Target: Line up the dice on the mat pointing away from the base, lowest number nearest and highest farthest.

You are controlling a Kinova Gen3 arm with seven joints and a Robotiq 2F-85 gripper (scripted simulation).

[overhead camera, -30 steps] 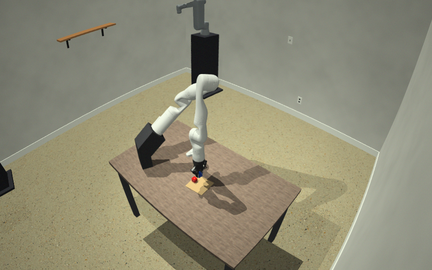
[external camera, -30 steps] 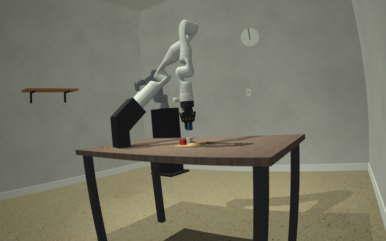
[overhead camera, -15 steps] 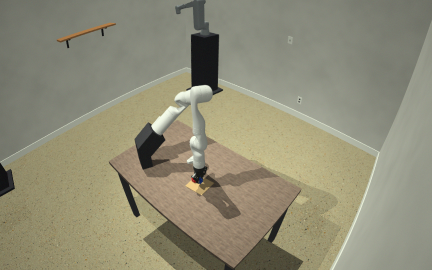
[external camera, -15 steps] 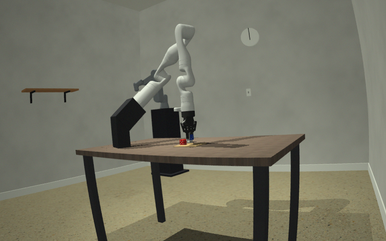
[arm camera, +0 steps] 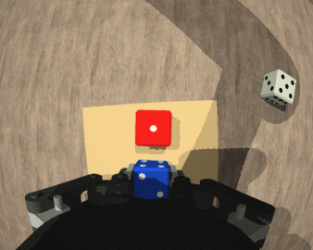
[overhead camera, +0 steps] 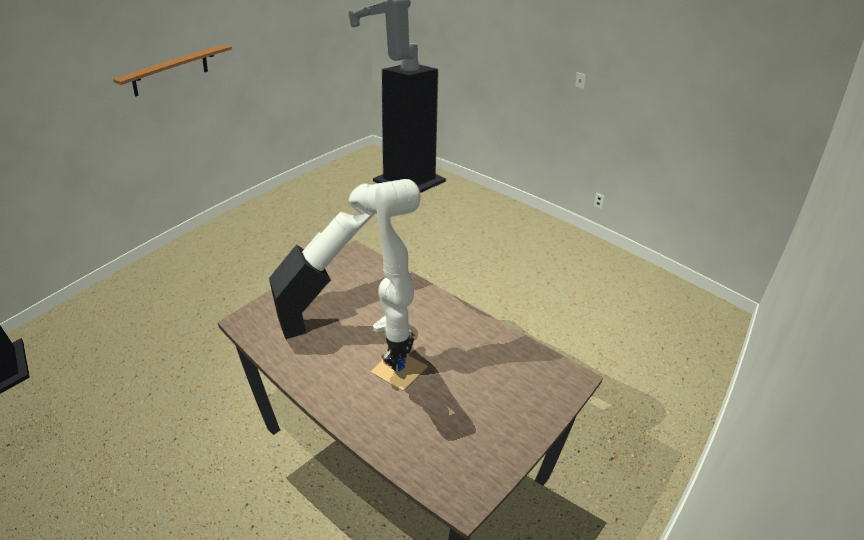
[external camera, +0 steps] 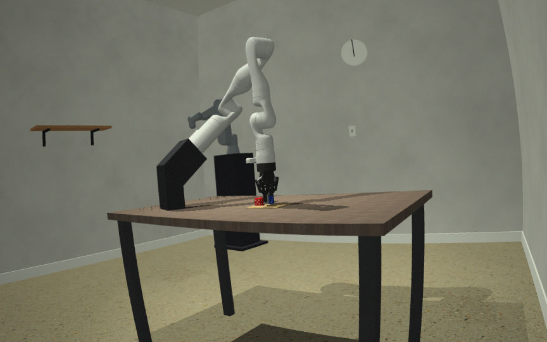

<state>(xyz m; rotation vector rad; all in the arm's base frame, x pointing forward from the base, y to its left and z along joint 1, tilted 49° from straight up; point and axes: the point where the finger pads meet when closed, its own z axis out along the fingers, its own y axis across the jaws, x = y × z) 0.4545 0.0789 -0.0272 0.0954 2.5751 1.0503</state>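
My gripper is now 10 mm above the blue die. The rest, counted from my hand: tan mat: 30 mm below; red die: 50 mm behind, 10 mm below; white die: 110 mm behind, 130 mm to the left, 20 mm below.
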